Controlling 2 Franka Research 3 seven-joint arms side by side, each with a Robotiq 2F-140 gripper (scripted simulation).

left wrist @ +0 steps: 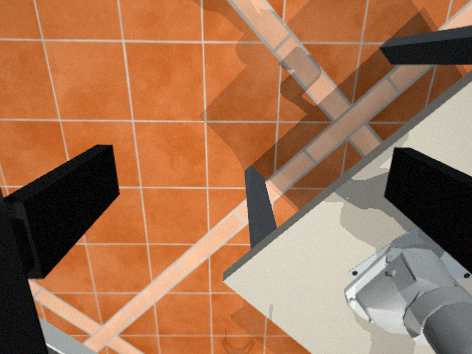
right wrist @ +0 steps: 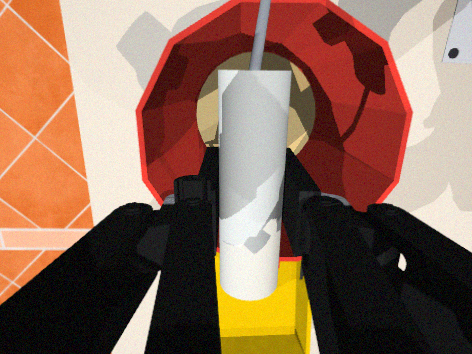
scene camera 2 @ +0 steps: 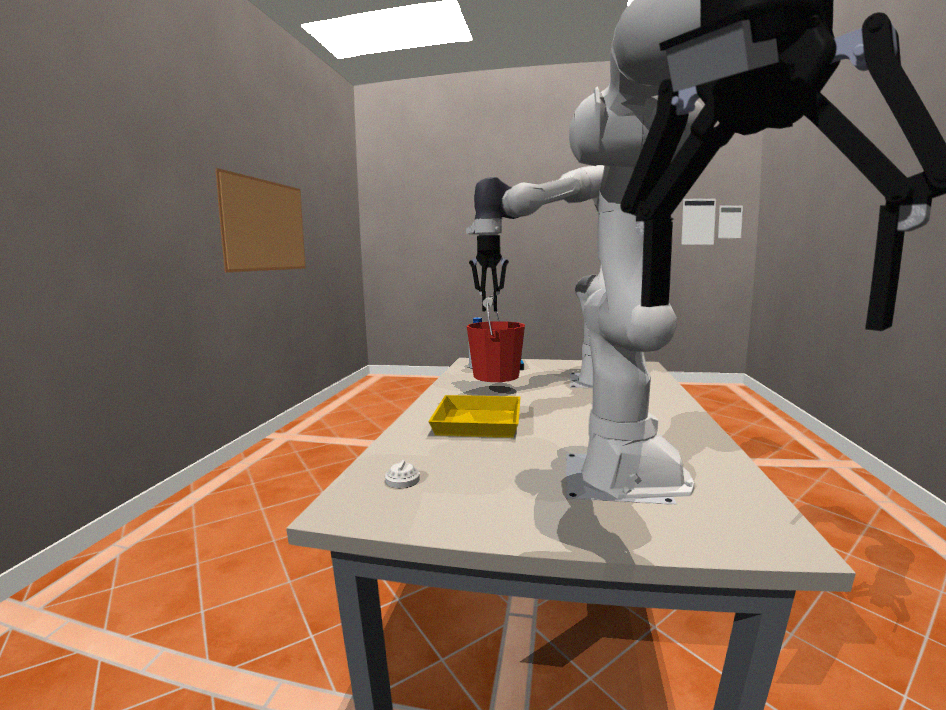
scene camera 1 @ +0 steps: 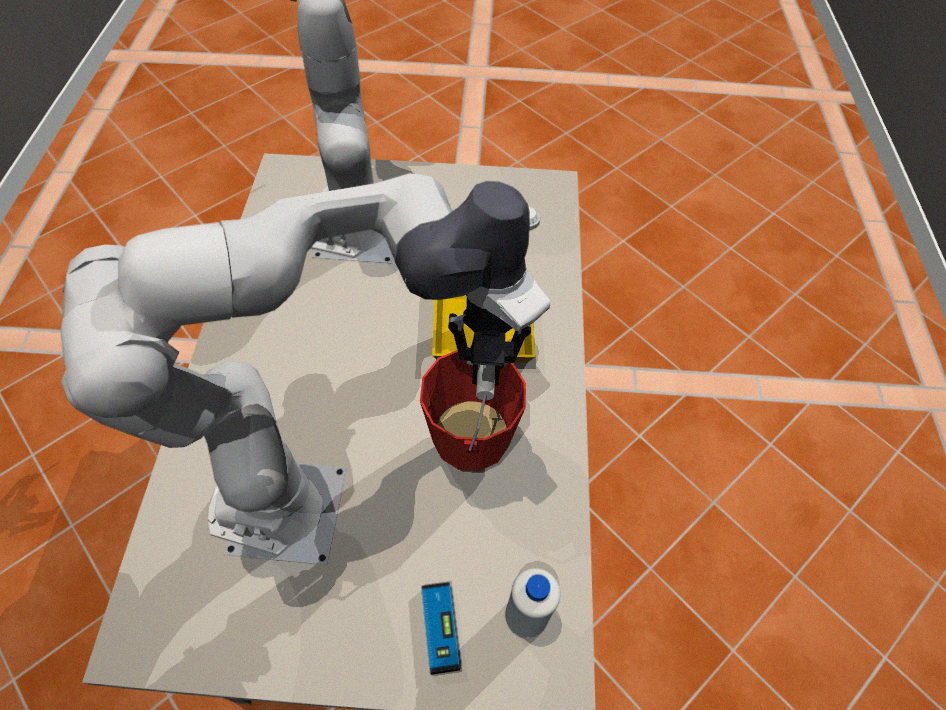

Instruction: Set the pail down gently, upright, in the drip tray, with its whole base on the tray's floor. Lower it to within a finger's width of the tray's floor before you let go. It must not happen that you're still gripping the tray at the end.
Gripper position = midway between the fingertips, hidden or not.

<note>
In view: my left gripper (scene camera 2: 749,314), my right gripper (scene camera 1: 485,378) and a red pail (scene camera 1: 448,399).
The red pail also shows in scene camera 2 (scene camera 2: 495,358). My left gripper is seen too in the left wrist view (left wrist: 252,171). My right gripper also shows in the right wrist view (right wrist: 247,170) and in scene camera 2 (scene camera 2: 489,311). The left wrist view misses the red pail: it is out of frame.
</note>
